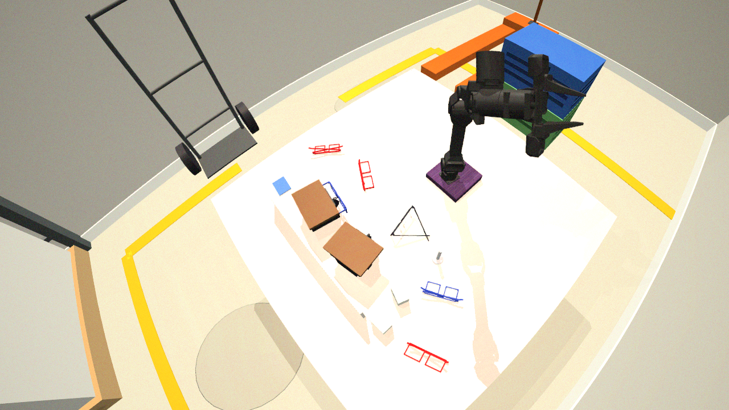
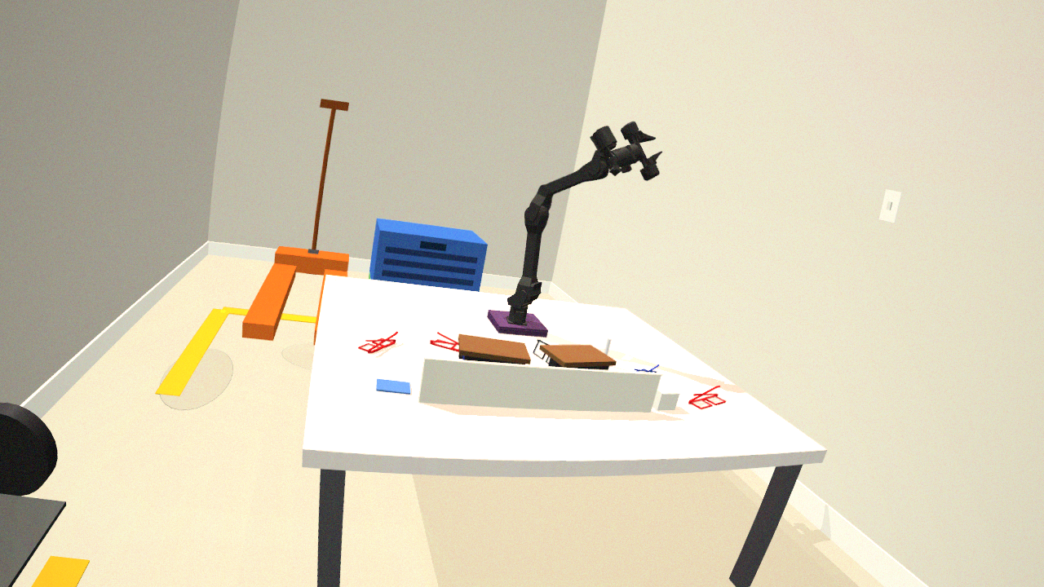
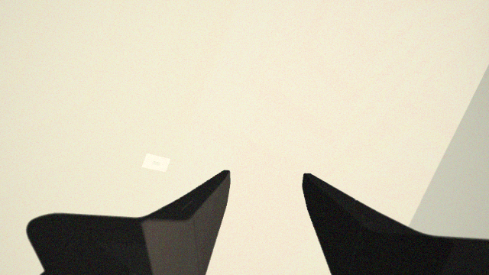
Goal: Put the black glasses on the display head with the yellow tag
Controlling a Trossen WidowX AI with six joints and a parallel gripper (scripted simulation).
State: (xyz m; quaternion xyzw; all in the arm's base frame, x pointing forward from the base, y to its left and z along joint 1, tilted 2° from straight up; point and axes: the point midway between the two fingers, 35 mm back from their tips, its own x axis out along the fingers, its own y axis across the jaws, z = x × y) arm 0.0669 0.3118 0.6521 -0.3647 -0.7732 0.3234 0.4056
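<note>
Now: gripper tip 170 mm short of the grey peg, 80 mm to the left of it and 670 mm above it. Also, from my gripper tip: low panel: 550 mm ahead, 330 mm to the right, 640 mm below; blue tag: 540 mm ahead, 690 mm to the right, 690 mm below.
</note>
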